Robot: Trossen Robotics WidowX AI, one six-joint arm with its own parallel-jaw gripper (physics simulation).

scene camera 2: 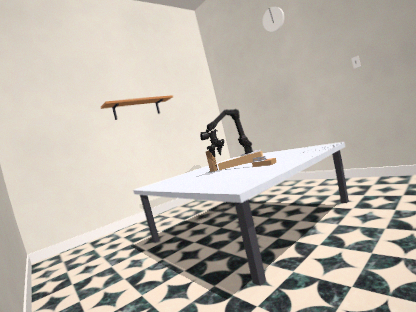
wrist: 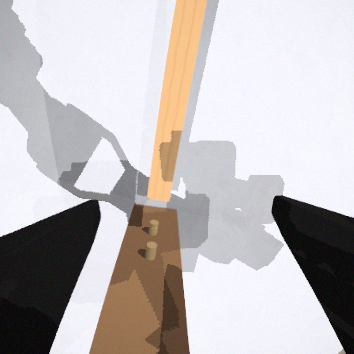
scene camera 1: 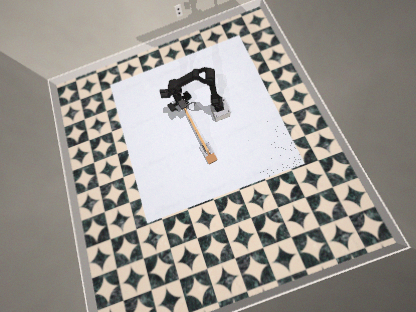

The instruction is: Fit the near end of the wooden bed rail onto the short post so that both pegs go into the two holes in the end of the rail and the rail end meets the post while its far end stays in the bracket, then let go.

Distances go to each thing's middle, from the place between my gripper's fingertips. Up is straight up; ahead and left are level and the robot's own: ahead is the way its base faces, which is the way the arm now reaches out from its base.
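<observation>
The wooden bed rail (wrist: pixel 185 30) is 40 mm behind my hand, 190 mm to the left of it and 70 mm below it. Then there is the upright piece (wrist: pixel 144 299), which I find 30 mm below my hand and 90 mm to the right of it. Going by their middles, the upright piece is the nearest to my hand of the things named here.
</observation>
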